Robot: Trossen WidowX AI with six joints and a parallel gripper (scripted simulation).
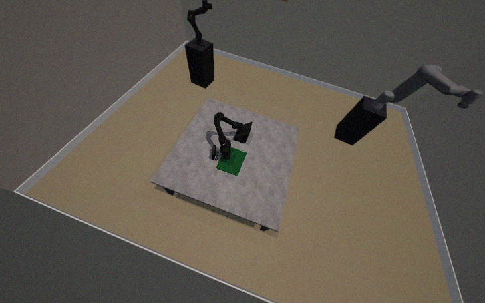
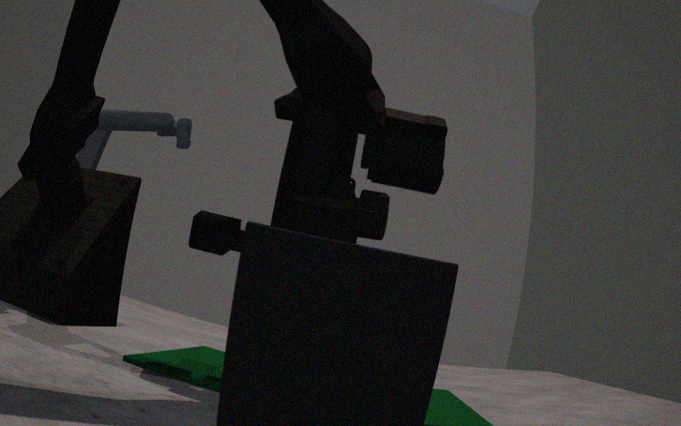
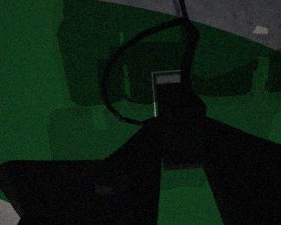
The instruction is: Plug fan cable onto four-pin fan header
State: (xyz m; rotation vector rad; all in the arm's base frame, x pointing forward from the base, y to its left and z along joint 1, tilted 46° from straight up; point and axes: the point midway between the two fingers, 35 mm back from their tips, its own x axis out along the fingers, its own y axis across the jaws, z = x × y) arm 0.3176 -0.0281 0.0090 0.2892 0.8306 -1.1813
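Right now my gripper tip is 4 cm above the fan header. From my gripper tip the other things lie so: green board: 2 cm ahead, 7 cm to the left, 5 cm below; fan: 6 cm ahead, 12 cm to the right, 2 cm above; dark fan plug: 1 cm above.
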